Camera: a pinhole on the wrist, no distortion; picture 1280 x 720 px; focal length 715.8 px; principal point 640.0 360.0 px. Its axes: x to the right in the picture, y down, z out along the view. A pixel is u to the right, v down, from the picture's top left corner.
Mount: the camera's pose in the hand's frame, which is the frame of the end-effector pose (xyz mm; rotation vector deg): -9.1 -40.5 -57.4 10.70 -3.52 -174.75
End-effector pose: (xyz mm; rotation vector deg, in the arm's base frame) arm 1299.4 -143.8 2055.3 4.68 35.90 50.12
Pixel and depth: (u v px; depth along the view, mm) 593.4 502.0 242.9
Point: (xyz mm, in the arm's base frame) 1446.6 -175.2 2193.5
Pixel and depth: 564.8 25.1 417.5
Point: 1356.5 7.8 2414.8
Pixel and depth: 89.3 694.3 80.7
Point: 1386.5 -149.9 2037.6
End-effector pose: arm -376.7 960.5 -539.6 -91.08 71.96 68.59
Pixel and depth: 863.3 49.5 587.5
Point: -711.8 1448.1 -399.0
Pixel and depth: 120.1 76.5 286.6
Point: -515.0 1132.2 -752.9
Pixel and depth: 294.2 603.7 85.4
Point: -320.6 999.9 -570.2
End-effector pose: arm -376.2 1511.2 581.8 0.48 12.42 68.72
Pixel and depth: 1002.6 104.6 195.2
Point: -427.5 1407.8 725.9
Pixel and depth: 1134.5 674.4 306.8
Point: -253.4 1242.2 822.4
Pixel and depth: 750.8 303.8 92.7
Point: -353.9 1470.6 615.6
